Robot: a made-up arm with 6 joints. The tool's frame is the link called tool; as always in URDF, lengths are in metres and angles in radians.
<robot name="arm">
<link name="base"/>
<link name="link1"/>
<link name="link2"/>
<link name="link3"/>
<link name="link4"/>
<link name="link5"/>
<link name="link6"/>
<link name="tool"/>
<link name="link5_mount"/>
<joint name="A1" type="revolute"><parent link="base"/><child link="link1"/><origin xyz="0.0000 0.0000 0.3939" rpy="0.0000 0.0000 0.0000"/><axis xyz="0 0 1"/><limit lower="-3.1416" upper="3.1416"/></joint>
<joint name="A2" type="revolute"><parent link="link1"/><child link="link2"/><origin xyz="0.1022 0.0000 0.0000" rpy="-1.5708 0.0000 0.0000"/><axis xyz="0 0 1"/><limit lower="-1.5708" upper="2.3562"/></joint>
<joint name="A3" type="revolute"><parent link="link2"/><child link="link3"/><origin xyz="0.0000 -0.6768 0.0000" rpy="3.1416 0.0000 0.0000"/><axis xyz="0 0 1"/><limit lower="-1.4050" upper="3.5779"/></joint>
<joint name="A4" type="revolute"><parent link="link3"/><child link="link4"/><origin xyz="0.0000 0.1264 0.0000" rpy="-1.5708 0.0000 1.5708"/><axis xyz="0 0 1"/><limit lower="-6.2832" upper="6.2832"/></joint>
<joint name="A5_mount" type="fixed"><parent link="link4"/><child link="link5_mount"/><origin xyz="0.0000 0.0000 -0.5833" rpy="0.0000 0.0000 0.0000"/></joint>
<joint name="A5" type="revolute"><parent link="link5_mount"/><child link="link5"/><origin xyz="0.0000 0.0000 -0.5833" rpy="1.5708 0.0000 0.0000"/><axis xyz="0 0 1"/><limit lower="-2.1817" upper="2.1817"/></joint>
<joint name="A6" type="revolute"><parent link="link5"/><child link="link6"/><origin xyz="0.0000 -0.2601 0.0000" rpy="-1.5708 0.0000 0.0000"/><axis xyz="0 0 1"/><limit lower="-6.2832" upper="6.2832"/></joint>
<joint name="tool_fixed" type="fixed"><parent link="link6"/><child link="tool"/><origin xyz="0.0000 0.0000 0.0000" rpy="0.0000 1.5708 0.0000"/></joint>
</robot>
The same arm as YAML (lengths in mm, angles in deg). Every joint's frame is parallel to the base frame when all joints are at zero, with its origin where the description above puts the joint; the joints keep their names.
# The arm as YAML. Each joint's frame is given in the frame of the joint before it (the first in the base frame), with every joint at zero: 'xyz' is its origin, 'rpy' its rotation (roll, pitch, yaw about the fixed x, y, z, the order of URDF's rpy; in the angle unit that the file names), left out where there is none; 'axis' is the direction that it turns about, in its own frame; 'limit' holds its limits. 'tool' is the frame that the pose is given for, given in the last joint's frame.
units:
  length: mm
  angle: deg
joints:
  - name: A1
    type: revolute
    origin:
      xyz: [0.0, 0.0, 393.9]
    axis: "+z"
    limit:
      lower: -180.0
      upper: 180.0
  - name: A2
    type: revolute
    origin:
      xyz: [102.2, 0.0, 0.0]
    axis: "+y"
    limit:
      lower: -90.0
      upper: 135.0
  - name: A3
    type: revolute
    origin:
      xyz: [0.0, 0.0, 676.8]
    axis: "-y"
    limit:
      lower: -80.5
      upper: 205.0
  - name: A4
    type: revolute
    origin:
      xyz: [0.0, 0.0, 126.4]
    axis: "-x"
    limit:
      lower: -360.0
      upper: 360.0
  - name: A5
    type: revolute
    origin:
      xyz: [1166.6, 0.0, 0.0]
    axis: "-y"
    limit:
      lower: -125.0
      upper: 125.0
  - name: A6
    type: revolute
    origin:
      xyz: [260.1, 0.0, 0.0]
    axis: "-x"
    limit:
      lower: -360.0
      upper: 360.0
tool:
  origin:
    xyz: [0.0, 0.0, 0.0]
    rpy: [0.0, 0.0, 0.0]

